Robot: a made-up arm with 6 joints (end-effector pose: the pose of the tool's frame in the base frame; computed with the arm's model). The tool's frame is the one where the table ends. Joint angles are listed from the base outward.
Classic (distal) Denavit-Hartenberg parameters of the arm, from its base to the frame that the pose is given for. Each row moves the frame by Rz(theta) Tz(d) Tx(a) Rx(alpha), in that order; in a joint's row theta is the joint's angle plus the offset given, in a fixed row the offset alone. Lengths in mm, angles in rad.
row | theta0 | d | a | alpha
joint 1 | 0 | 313 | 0 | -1.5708
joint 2 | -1.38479 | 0 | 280.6 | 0
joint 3 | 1.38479 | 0 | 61.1 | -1.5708
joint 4 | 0 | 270 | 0 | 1.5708
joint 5 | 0 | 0 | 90.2 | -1.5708
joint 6 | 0 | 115.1 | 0 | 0
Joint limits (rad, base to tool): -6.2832..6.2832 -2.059..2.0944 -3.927..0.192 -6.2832..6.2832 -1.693..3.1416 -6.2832..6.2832
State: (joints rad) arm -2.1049 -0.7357 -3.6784 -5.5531 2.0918 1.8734
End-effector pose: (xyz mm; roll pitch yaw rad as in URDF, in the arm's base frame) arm 292.3 304.6 682.4 -1.0224 -0.4411 3.0677
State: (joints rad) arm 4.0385 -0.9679 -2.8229 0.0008 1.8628 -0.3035
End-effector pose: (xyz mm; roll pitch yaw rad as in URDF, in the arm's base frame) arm 208.1 260.4 815.0 0.6760 -1.1060 0.1664
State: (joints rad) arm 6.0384 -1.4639 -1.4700 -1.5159 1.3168 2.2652
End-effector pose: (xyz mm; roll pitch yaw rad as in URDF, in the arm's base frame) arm -258.2 -26.8 783.5 -1.3046 0.4664 3.1258
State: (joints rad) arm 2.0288 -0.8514 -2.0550 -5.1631 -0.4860 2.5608
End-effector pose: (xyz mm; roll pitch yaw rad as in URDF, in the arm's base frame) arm 201.7 -137.4 882.1 0.3923 -0.1908 2.4780
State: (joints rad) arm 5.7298 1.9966 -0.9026 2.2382 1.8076 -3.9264
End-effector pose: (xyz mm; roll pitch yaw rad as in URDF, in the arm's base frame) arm 56.4 88.0 -127.4 -2.9399 -1.1199 0.2285
